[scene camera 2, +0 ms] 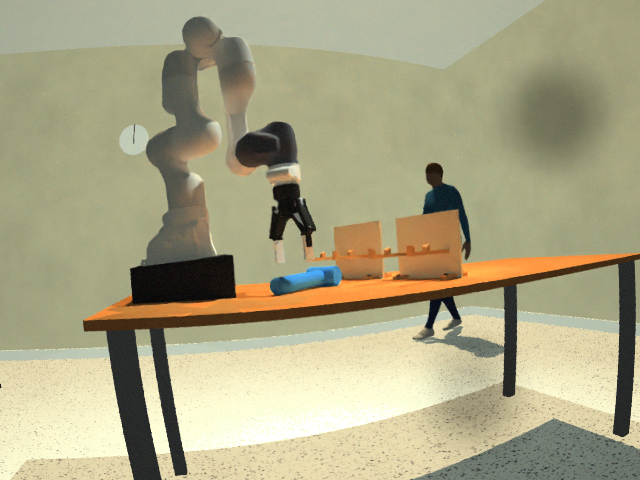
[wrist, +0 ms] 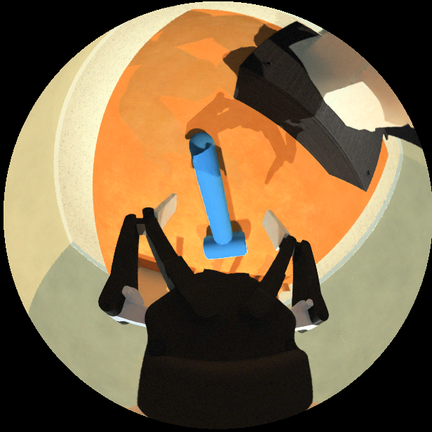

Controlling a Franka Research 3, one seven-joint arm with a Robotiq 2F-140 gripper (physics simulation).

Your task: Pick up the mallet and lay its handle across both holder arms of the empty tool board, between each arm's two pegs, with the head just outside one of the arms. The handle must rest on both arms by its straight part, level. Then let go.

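Note:
A blue mallet (scene camera 2: 303,280) (wrist: 215,200) lies on the orange table. In the wrist view its head is at the lower end, near the gripper, and its handle points up and slightly left. My gripper (scene camera 2: 294,253) (wrist: 221,208) is open and empty. It hangs above the mallet, with the fingertips on either side of it in the wrist view and apart from it. Two upright tan boards (scene camera 2: 357,250) (scene camera 2: 428,245) stand on the table to the right, with orange arms and small pegs in front of them. Which board is the empty one I cannot tell.
The black robot base (scene camera 2: 183,279) (wrist: 300,105) stands at the table's left end in the scene view. The table (scene camera 2: 516,268) (wrist: 135,150) extends right past the boards. A person (scene camera 2: 442,198) stands behind the boards, beyond the table.

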